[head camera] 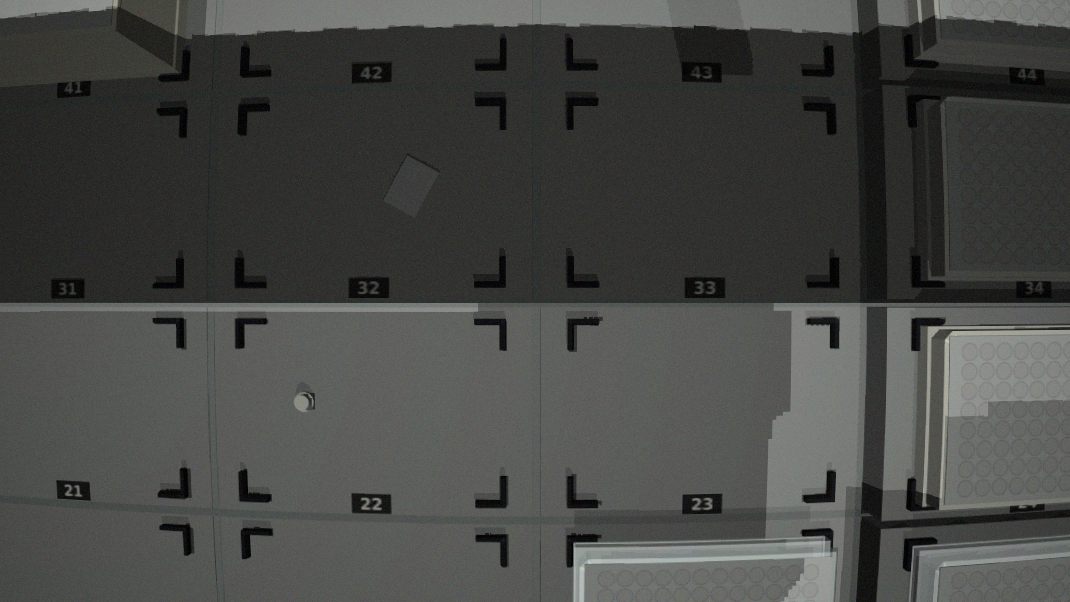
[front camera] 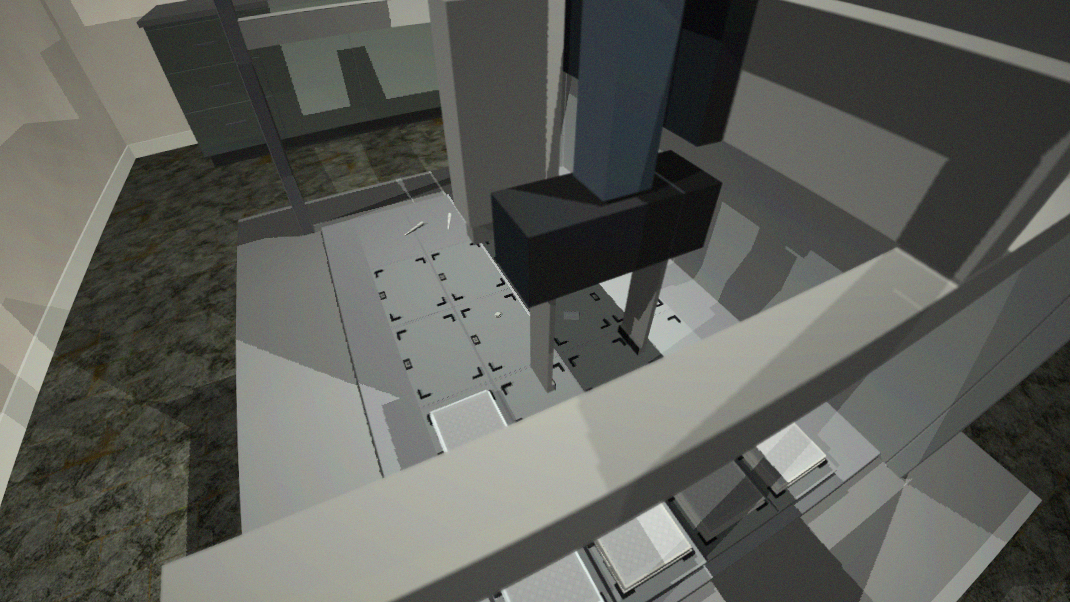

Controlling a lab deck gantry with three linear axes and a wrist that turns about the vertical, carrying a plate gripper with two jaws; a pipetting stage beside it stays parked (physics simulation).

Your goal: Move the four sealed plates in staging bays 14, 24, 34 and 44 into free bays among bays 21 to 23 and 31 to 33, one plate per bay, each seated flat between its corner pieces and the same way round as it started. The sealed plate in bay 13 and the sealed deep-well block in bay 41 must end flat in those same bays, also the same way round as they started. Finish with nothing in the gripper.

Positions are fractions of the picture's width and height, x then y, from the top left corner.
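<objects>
There's a small flat piece (head camera: 0.39,0.30) here, and it's 0.25 m from the lens.
</objects>
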